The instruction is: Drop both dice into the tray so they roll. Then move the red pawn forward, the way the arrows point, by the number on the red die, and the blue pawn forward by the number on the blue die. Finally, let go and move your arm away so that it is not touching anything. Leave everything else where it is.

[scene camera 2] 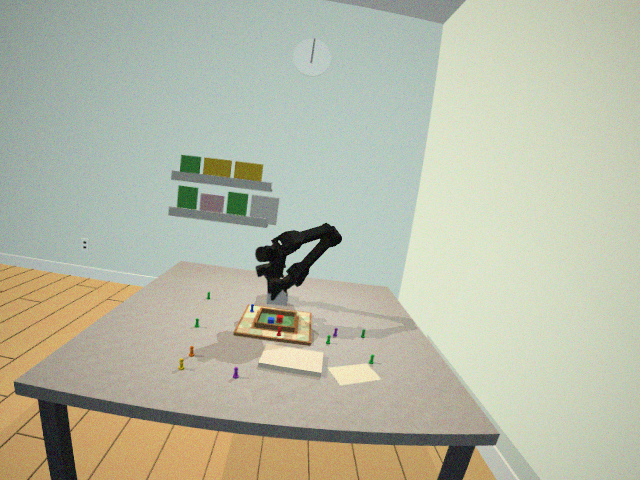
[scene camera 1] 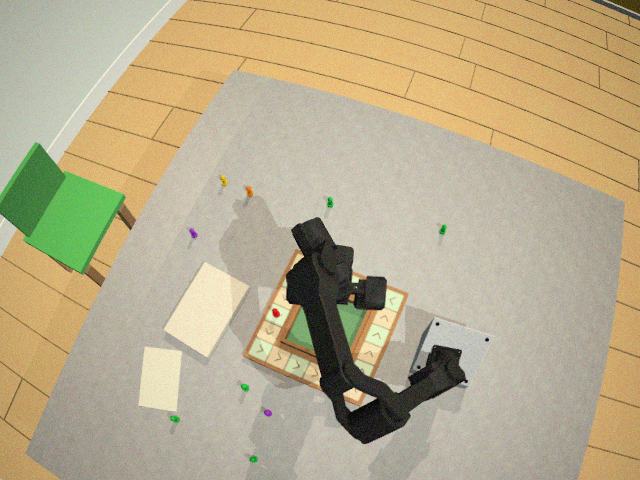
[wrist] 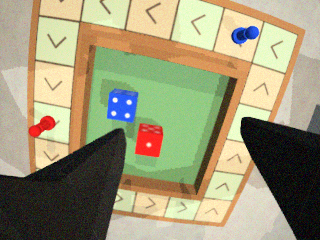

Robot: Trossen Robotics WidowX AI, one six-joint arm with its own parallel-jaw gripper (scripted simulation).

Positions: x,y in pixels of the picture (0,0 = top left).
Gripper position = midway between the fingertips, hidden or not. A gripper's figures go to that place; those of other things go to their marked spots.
Scene:
The gripper (scene camera 2: 270,296) is 136 cm from the lens. A cream box (scene camera 2: 278,358) is 113 cm from the lens.

